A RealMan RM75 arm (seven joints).
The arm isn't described. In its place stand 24 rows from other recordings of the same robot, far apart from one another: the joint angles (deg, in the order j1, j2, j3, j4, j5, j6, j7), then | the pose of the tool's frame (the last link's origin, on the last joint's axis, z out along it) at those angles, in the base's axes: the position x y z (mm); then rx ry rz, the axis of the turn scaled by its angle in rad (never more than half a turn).
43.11, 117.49, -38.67, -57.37, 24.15, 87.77, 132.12 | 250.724, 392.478, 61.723, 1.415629, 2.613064, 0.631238
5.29, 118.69, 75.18, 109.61, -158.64, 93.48, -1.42 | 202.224, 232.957, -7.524, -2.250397, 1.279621, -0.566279
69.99, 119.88, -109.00, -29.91, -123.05, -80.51, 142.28 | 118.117, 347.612, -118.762, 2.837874, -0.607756, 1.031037
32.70, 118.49, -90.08, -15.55, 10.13, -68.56, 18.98 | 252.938, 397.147, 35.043, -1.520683, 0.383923, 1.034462
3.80, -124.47, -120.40, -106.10, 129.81, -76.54, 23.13 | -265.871, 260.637, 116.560, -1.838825, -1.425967, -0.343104
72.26, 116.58, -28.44, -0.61, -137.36, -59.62, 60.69 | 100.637, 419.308, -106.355, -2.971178, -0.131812, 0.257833
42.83, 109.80, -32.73, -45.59, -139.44, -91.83, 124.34 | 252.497, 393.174, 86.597, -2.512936, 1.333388, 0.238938
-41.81, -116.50, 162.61, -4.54, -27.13, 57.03, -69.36 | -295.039, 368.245, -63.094, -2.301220, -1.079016, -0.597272
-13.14, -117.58, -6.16, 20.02, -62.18, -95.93, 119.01 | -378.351, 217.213, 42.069, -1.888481, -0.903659, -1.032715
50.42, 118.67, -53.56, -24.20, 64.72, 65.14, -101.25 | 184.399, 408.962, -63.799, -2.819395, 0.360245, 0.340025
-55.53, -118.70, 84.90, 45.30, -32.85, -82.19, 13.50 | -160.061, 384.115, -62.354, -2.436935, -1.304846, 0.710234
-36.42, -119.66, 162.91, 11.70, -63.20, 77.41, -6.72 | -217.187, 349.784, -56.956, -1.919093, -0.172359, -0.995729
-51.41, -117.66, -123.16, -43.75, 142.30, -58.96, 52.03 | -179.103, 459.773, 0.121, -2.431754, -0.845825, 0.004954
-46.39, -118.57, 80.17, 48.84, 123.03, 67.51, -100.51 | -144.014, 395.698, -65.233, -2.939887, -0.086696, 0.085375
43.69, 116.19, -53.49, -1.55, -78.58, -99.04, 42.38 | 181.967, 325.448, -37.620, -2.566181, 0.110424, 1.398875
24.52, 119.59, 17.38, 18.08, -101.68, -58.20, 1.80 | 318.023, 307.643, -78.352, -1.753274, 0.717550, 0.601130
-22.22, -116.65, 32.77, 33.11, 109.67, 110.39, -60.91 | -281.248, 259.132, 30.019, -2.708539, -0.308304, -1.065463
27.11, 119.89, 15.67, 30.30, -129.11, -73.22, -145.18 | 186.061, 272.265, -117.032, -0.798349, -1.800024, -0.515360
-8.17, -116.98, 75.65, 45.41, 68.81, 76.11, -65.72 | -278.710, 277.832, -3.436, -2.427935, -0.514858, -0.922215
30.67, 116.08, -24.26, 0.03, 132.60, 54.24, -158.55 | 382.353, 355.635, 31.519, -1.398984, 0.838577, 0.594203
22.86, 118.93, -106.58, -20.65, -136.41, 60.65, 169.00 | 327.799, 356.399, 31.799, -1.318403, 0.445071, 0.546284
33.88, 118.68, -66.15, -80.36, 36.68, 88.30, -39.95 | 177.840, 372.715, 44.894, -2.544165, 0.905351, -0.185466
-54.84, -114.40, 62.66, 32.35, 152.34, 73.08, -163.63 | -223.007, 416.522, -18.615, -2.166147, -1.644497, 0.404940
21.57, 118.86, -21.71, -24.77, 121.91, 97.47, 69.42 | 304.467, 300.582, 130.071, -0.441657, -1.338884, -1.021638
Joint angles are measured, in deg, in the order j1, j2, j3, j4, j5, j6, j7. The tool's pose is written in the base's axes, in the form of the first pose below.
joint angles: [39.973, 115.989, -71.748, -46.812, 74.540, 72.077, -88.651]
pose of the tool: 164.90, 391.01, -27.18, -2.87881, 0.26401, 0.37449
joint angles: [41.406, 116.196, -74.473, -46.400, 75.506, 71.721, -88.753]
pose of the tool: 153.30, 389.48, -36.86, -2.91853, 0.21556, 0.36596
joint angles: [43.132, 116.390, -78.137, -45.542, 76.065, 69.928, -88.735]
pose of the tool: 143.41, 389.05, -49.56, -2.95007, 0.16336, 0.32611
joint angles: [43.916, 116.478, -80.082, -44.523, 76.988, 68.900, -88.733]
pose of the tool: 140.32, 387.98, -56.76, -2.96509, 0.15614, 0.31503
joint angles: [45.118, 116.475, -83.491, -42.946, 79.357, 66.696, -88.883]
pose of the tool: 134.97, 387.33, -67.12, -2.97769, 0.14593, 0.30760
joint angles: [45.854, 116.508, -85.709, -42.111, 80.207, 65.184, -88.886]
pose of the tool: 132.92, 386.81, -73.85, -2.98487, 0.13339, 0.28581
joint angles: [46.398, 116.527, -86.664, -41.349, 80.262, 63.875, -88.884]
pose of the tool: 133.21, 388.32, -77.22, -2.97935, 0.12978, 0.26408
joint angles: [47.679, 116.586, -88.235, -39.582, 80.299, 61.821, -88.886]
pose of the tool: 133.58, 390.91, -83.47, -2.97442, 0.12396, 0.22287
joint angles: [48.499, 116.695, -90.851, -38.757, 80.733, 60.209, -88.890]
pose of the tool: 132.70, 389.50, -91.11, -2.98337, 0.09834, 0.18301
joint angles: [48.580, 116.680, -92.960, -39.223, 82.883, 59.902, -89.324]
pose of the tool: 127.21, 385.88, -94.99, -2.99808, 0.07419, 0.20275
